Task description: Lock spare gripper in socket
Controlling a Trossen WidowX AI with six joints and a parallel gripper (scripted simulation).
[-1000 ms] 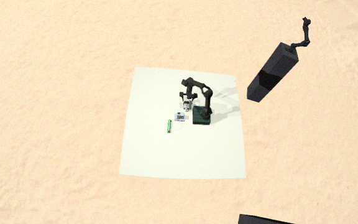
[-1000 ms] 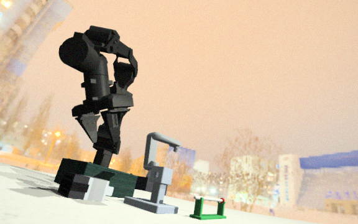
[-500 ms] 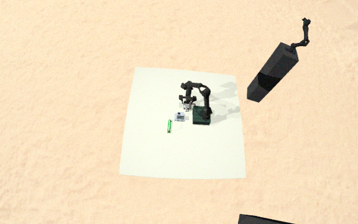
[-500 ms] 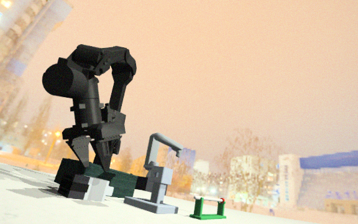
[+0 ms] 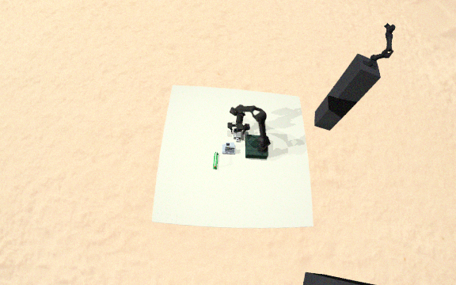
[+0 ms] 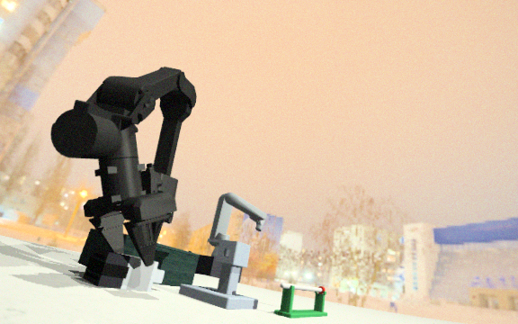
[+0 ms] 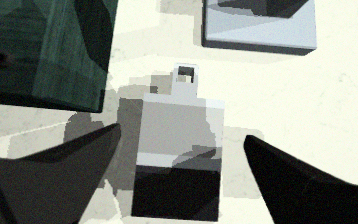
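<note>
Now: gripper tip 2 cm above the spare gripper. Also, from my gripper tip: green cradle (12 cm ahead, 27 cm to the left, 1 cm below); grey mount (5 cm ahead, 14 cm to the left, 1 cm above).
</note>
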